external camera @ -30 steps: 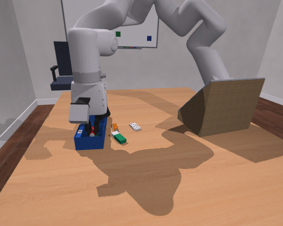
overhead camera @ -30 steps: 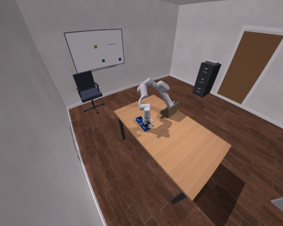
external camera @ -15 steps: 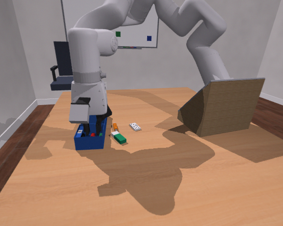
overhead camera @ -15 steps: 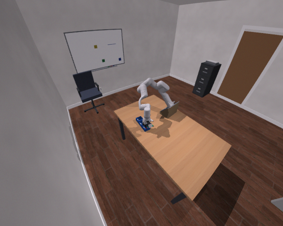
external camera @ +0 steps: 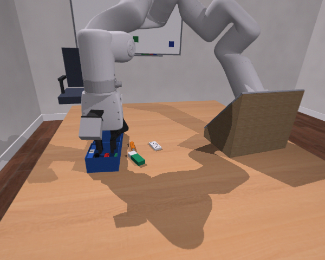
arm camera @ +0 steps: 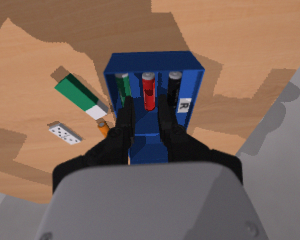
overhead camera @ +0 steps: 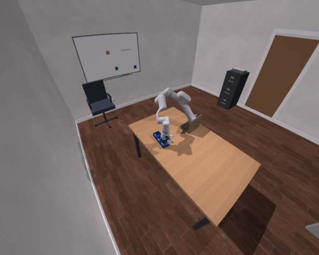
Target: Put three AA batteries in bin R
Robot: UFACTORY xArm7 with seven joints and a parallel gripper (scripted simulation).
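My hand is 5 cm above the red battery. From my hand the other things lie so: bin (8 cm to the right, 4 cm below, 1 cm ahead); then green AA battery (5 cm below, 2 cm behind); then black AA battery (5 cm below, 3 cm ahead).
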